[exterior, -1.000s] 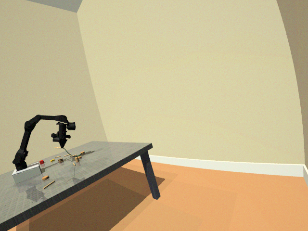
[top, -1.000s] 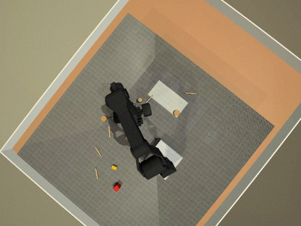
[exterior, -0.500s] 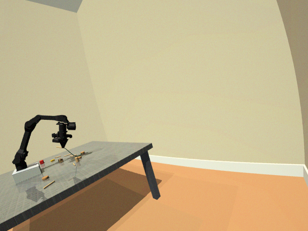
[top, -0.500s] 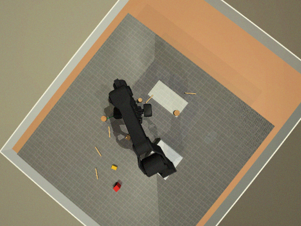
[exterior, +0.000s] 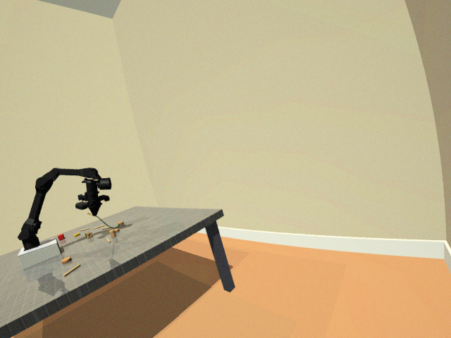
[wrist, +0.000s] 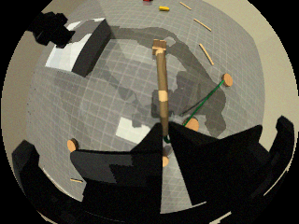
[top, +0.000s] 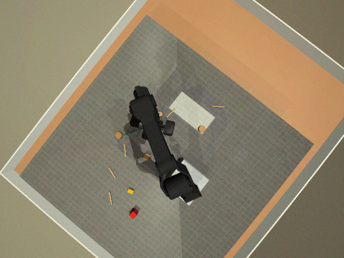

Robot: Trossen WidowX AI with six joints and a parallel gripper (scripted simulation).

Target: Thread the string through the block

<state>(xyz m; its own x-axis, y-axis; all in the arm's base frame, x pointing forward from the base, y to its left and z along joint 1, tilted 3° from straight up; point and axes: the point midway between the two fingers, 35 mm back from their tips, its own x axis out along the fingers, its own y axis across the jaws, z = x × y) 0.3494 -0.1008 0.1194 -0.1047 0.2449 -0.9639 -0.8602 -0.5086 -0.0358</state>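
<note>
My gripper tip is 6 cm past the wooden block, 16 cm to the right of it and 12 cm above it. From my gripper tip the other things lie so: yellow cube: 14 cm behind, 38 cm to the left, 13 cm below; round button: 15 cm ahead, 19 cm to the left, 13 cm below; thin wooden stick: 1 cm behind, 1 cm to the left, 1 cm above.
</note>
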